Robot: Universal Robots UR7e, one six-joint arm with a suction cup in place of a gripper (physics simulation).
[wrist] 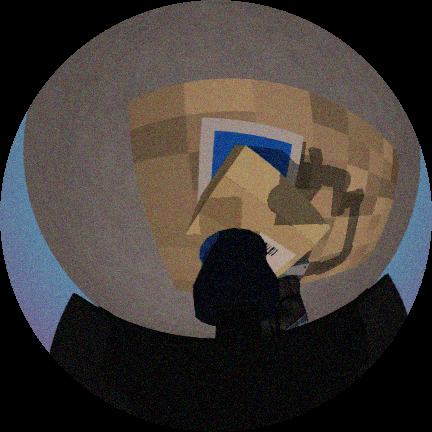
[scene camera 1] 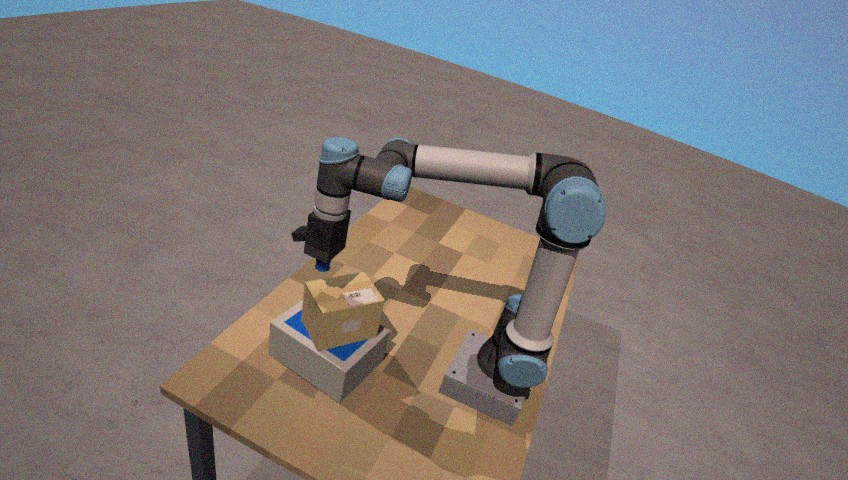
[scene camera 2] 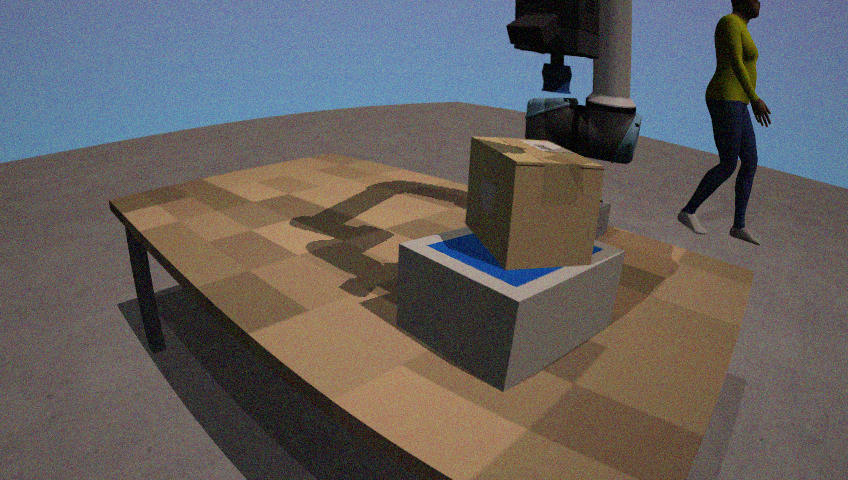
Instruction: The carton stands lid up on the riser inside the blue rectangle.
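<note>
The brown carton stands upright on the grey riser, turned at an angle to it. Its taped, labelled top faces up. The blue rectangle shows around parts of its base. One bottom corner reaches past the blue edge onto the grey rim in scene camera 2. My suction cup hangs above the carton, apart from it, and holds nothing. The carton hides part of the blue rectangle.
The riser stands on the checkered wooden table. My arm's base plate is to the right of the riser in scene camera 1. A person in a yellow top is on the floor beyond the table.
</note>
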